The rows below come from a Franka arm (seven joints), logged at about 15 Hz.
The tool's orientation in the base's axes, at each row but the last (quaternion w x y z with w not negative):
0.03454, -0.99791, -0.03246, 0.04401
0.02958, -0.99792, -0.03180, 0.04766
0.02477, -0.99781, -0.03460, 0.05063
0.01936, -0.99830, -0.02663, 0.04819
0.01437, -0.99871, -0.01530, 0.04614
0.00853, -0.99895, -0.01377, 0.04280
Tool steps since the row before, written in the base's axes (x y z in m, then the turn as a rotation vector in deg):
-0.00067, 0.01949, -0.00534, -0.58, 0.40, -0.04
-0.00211, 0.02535, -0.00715, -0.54, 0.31, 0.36
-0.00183, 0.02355, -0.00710, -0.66, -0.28, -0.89
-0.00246, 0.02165, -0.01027, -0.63, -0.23, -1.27
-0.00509, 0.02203, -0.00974, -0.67, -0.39, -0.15
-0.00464, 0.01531, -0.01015, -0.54, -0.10, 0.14
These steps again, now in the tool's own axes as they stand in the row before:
0.00111, -0.01906, 0.00665, -0.55, -0.43, 0.12
0.00025, -0.02494, 0.00873, -0.55, -0.36, -0.29
0.00057, -0.02321, 0.00832, -0.59, 0.28, 0.94
-0.00028, -0.02131, 0.01124, -0.52, 0.25, 1.32
-0.00347, -0.02187, 0.01077, -0.67, 0.37, 0.20
-0.00332, -0.01524, 0.01075, -0.55, 0.08, -0.09

